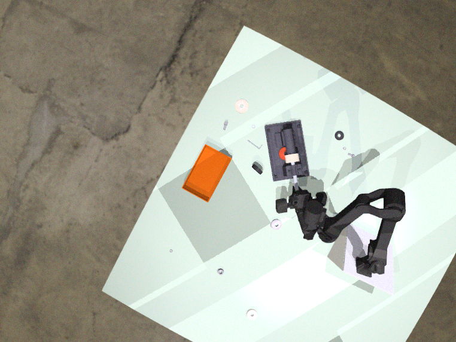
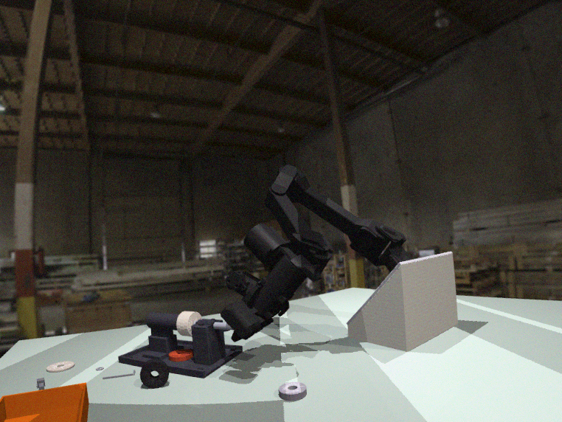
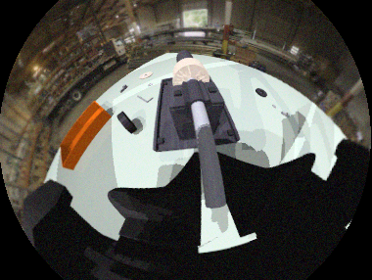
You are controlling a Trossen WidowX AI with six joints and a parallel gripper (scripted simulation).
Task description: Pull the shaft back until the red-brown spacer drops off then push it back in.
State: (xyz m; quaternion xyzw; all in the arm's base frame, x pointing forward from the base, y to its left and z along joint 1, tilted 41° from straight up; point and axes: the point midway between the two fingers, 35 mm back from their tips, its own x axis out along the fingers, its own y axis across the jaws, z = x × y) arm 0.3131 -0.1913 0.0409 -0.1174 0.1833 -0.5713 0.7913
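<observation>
The grey shaft lies 2 cm ahead of my gripper tip, 4 cm to the right of it and 3 cm above it. Round my gripper tip: cream spacer (5 cm ahead, 9 cm to the right, 3 cm above); then black ring (16 cm ahead, 1 cm to the right, 3 cm below); then red-brown spacer (7 cm ahead, 11 cm to the right, 4 cm below).
</observation>
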